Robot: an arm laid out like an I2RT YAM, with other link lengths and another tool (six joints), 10 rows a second.
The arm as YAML. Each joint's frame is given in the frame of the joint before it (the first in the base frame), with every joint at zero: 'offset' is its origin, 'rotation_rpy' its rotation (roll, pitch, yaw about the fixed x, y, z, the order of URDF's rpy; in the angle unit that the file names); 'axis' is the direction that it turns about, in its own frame. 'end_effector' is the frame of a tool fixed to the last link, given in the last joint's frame.
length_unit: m
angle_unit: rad
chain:
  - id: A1
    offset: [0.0, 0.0, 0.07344]
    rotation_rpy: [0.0, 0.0, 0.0]
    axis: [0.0, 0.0, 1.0]
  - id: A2
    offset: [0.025, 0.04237, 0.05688]
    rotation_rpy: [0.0, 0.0, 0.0]
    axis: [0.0, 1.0, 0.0]
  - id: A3
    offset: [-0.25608, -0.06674, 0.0]
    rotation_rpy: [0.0, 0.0, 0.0]
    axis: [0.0, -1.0, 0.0]
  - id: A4
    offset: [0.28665, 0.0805, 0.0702]
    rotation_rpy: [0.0, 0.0, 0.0]
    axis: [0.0, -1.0, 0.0]
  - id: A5
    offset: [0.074, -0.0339, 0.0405]
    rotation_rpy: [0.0, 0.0, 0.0]
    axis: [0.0, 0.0, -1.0]
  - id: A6
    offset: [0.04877, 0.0, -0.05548]
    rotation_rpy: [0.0, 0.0, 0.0]
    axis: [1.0, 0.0, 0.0]
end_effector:
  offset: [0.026, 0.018, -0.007]
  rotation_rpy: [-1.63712, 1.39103, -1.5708]
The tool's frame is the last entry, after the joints.
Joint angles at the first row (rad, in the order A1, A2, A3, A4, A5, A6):
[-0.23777 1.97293 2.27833 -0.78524 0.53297 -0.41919]
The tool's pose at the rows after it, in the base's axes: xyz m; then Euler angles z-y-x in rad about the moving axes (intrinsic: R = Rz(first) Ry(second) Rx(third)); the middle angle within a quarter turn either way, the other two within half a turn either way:
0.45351, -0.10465, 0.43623, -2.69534, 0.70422, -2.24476
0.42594, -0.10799, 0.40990, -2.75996, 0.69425, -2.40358
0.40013, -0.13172, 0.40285, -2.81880, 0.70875, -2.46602
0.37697, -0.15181, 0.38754, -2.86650, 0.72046, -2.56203
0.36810, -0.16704, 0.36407, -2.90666, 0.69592, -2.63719
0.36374, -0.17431, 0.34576, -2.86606, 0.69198, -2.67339
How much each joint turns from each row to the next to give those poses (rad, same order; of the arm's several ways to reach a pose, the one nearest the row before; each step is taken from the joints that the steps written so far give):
[0.00000 -0.11493 -0.10576 -0.02472 -0.11849 0.04490]
[-0.04277 -0.12240 -0.20816 -0.01074 -0.11473 0.03671]
[-0.08586 -0.08021 -0.10800 0.00924 -0.08169 0.00011]
[-0.08898 -0.06456 -0.11052 0.00919 -0.12110 -0.01074]
[-0.05530 -0.00931 -0.07525 0.01064 -0.06605 -0.01994]
[-0.03529 -0.00908 -0.06741 0.03524 -0.08596 -0.05205]

